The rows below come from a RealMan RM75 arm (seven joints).
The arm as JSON. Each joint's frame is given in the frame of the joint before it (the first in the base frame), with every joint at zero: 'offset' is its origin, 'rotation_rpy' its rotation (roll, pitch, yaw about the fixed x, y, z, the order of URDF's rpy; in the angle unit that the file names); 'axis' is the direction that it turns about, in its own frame. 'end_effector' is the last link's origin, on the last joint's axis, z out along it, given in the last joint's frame.
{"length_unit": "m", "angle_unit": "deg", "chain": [
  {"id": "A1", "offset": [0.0, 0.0, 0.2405], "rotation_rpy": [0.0, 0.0, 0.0], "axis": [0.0, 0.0, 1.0]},
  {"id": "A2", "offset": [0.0, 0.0, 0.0], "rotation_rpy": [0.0, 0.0, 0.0], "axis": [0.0, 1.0, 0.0]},
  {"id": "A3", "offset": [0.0, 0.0, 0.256], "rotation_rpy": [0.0, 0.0, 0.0], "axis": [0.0, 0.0, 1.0]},
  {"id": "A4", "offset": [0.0, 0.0, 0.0], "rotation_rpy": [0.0, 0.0, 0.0], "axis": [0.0, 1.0, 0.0]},
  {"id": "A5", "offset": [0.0, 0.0, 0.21], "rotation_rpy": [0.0, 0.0, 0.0], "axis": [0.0, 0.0, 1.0]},
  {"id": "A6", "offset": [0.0, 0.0, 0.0], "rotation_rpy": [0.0, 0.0, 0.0], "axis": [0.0, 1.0, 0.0]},
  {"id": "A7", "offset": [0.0, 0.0, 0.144], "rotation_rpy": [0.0, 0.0, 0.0], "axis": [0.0, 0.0, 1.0]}
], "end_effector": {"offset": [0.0, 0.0, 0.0], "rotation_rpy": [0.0, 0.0, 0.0]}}
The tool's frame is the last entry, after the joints.
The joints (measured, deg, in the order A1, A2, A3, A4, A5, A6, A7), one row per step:
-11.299, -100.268, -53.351, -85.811, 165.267, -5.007, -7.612
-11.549, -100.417, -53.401, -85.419, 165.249, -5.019, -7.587
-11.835, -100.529, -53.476, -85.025, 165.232, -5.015, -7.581
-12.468, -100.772, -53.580, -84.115, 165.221, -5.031, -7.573
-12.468, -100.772, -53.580, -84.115, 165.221, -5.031, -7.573
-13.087, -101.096, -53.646, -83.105, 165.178, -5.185, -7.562
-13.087, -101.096, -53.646, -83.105, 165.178, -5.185, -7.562
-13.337, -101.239, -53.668, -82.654, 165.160, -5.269, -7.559
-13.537, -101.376, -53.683, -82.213, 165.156, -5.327, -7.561
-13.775, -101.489, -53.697, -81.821, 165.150, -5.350, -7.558
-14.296, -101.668, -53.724, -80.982, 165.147, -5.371, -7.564
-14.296, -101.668, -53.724, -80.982, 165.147, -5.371, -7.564
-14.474, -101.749, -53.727, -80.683, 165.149, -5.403, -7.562
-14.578, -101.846, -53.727, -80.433, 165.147, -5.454, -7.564
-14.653, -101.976, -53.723, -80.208, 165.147, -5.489, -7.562
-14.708, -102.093, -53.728, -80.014, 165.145, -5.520, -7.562
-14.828, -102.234, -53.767, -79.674, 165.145, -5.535, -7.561
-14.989, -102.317, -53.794, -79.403, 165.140, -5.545, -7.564
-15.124, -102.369, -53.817, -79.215, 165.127, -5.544, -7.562
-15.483, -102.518, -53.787, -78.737, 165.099, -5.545, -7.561
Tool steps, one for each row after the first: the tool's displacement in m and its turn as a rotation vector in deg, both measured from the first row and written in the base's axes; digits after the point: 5 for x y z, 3 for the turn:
-0.00034, 0.00115, -0.00070, 0.006, 0.097, 0.072
-0.00061, 0.00255, -0.00111, 0.045, 0.203, 0.115
-0.00150, 0.00543, -0.00232, 0.070, 0.509, 0.233
-0.00150, 0.00543, -0.00232, 0.070, 0.509, 0.233
-0.00301, 0.00805, -0.00424, -0.005, 0.869, 0.556
-0.00301, 0.00805, -0.00424, -0.005, 0.869, 0.556
-0.00387, 0.00909, -0.00513, -0.050, 1.042, 0.737
-0.00492, 0.00993, -0.00600, -0.092, 1.207, 0.934
-0.00547, 0.01090, -0.00670, -0.118, 1.347, 1.027
-0.00679, 0.01307, -0.00791, -0.152, 1.688, 1.195
-0.00679, 0.01307, -0.00791, -0.152, 1.688, 1.195
-0.00728, 0.01377, -0.00846, -0.181, 1.815, 1.275
-0.00788, 0.01414, -0.00909, -0.223, 1.904, 1.407
-0.00830, 0.01434, -0.00988, -0.273, 1.941, 1.533
-0.00870, 0.01450, -0.01055, -0.311, 1.964, 1.655
-0.00947, 0.01507, -0.01124, -0.320, 2.037, 1.822
-0.00982, 0.01577, -0.01166, -0.323, 2.116, 1.893
-0.00993, 0.01636, -0.01190, -0.319, 2.167, 1.917
-0.01004, 0.01755, -0.01302, -0.395, 2.306, 1.944

